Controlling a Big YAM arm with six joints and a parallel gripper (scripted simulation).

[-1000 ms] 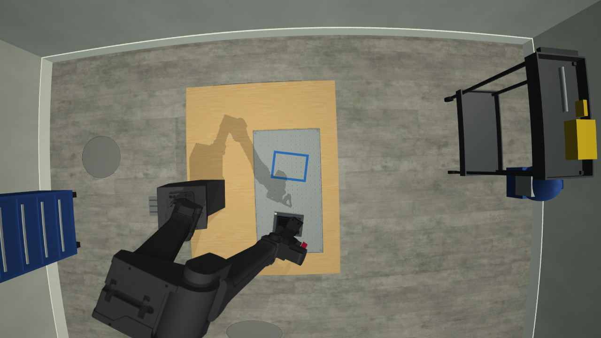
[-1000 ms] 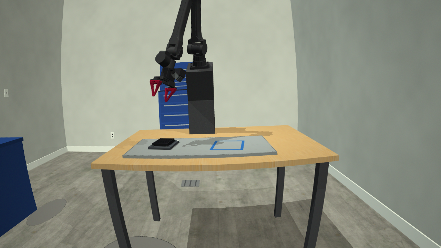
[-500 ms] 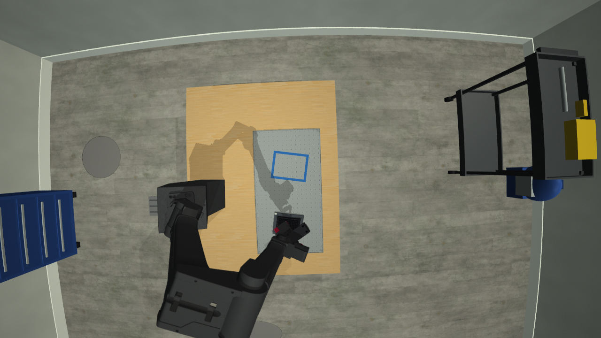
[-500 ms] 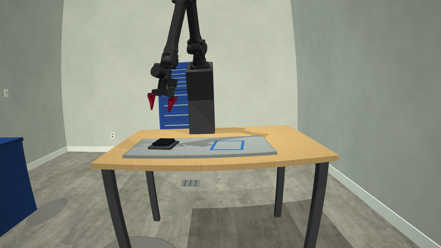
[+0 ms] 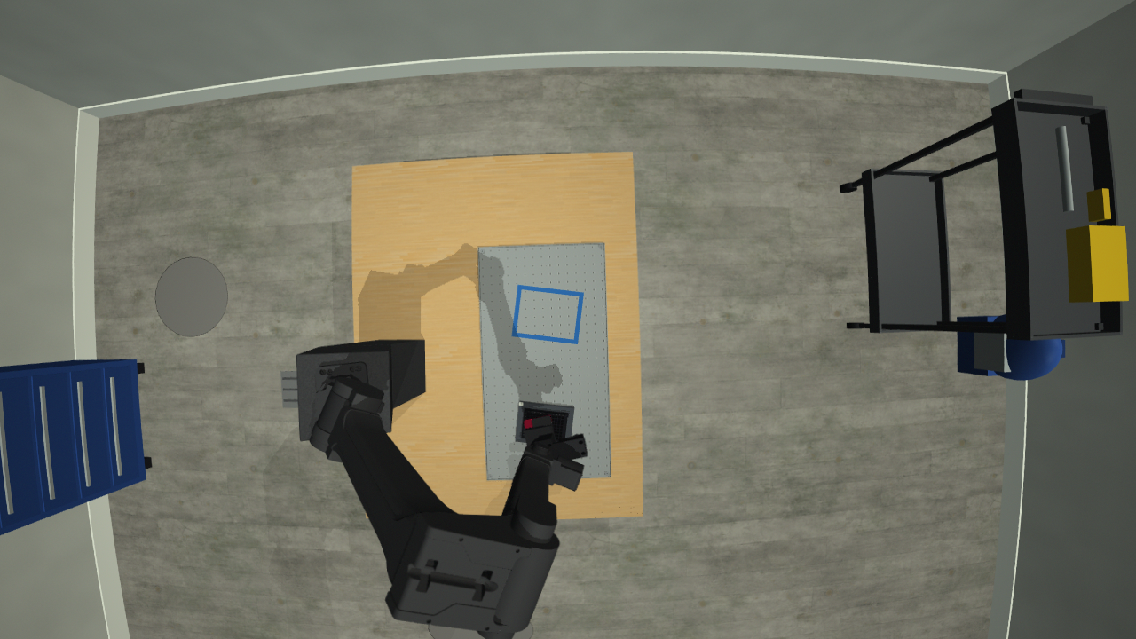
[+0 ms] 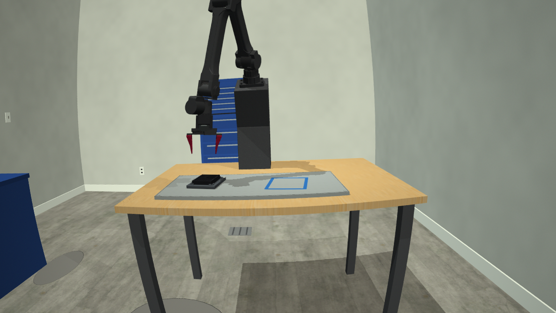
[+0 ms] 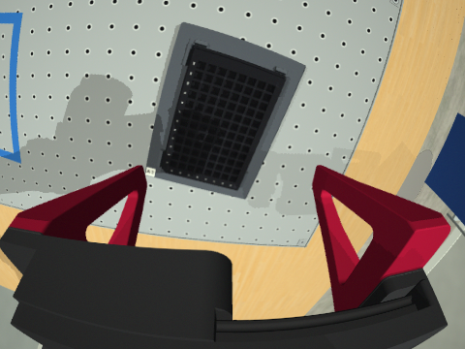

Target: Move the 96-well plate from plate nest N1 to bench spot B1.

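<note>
My gripper is now 110 mm above the black 96-well plate and 10 mm past it. From my hand the other things lie so: dark plate nest (130 mm below, 10 mm behind).
</note>
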